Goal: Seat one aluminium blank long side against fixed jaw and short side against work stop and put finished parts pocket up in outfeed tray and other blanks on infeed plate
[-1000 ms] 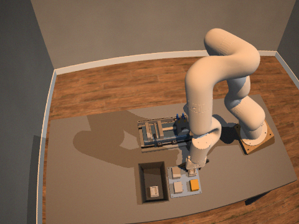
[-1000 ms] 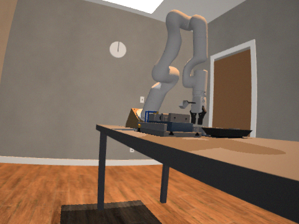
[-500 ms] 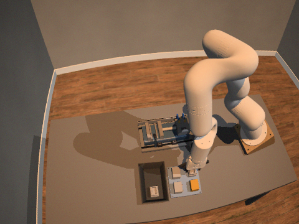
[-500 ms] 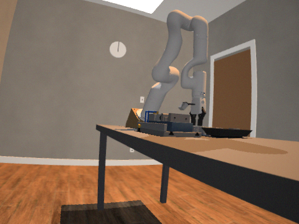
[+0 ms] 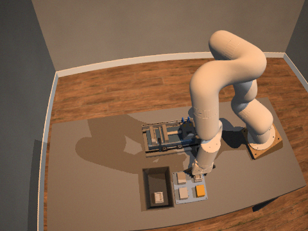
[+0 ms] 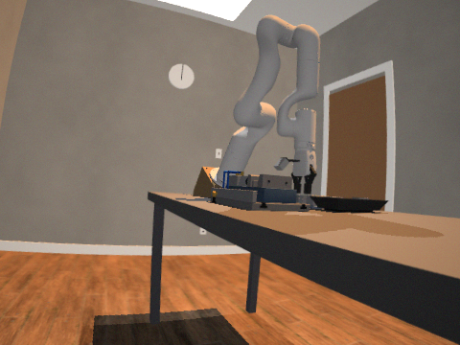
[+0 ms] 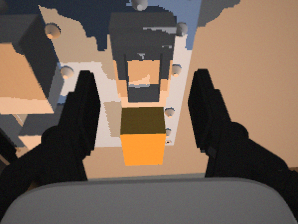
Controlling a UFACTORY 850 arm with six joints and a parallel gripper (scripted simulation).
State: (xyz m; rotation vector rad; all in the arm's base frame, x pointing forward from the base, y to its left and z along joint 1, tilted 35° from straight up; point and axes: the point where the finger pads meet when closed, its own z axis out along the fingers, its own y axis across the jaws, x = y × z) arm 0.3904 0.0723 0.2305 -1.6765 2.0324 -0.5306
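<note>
The brass blank is 90 mm to the left of my hand, 40 mm below it and 20 mm ahead of it. From my hand the other things lie so: vise 270 mm to the right, 60 mm ahead, 30 mm below.
</note>
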